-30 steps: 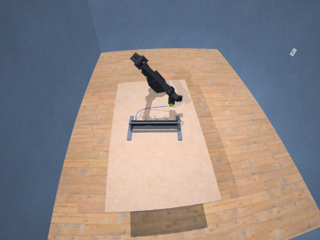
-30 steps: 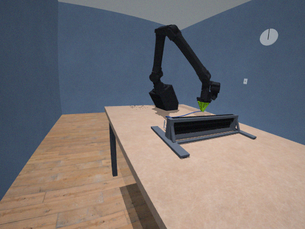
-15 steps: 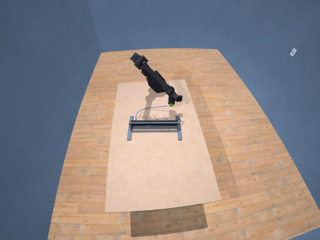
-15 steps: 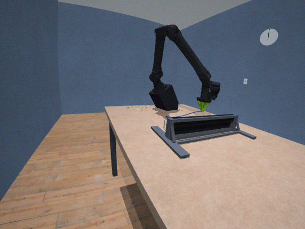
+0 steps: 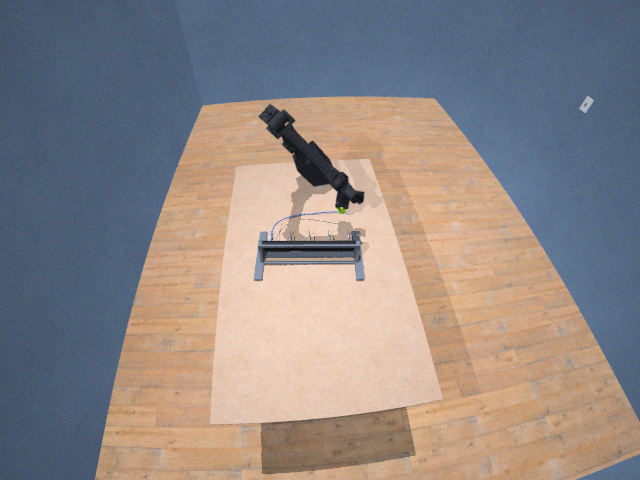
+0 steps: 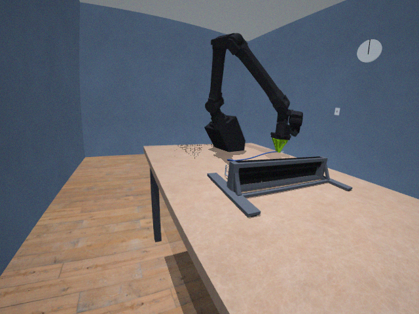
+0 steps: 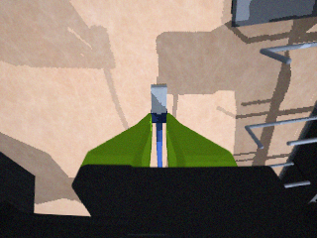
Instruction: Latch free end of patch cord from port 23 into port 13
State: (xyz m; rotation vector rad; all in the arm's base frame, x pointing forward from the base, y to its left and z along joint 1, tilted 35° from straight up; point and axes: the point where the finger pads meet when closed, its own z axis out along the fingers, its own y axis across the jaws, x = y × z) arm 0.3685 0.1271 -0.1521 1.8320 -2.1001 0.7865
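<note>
My gripper is now 2 cm to the right of the plug.
</note>
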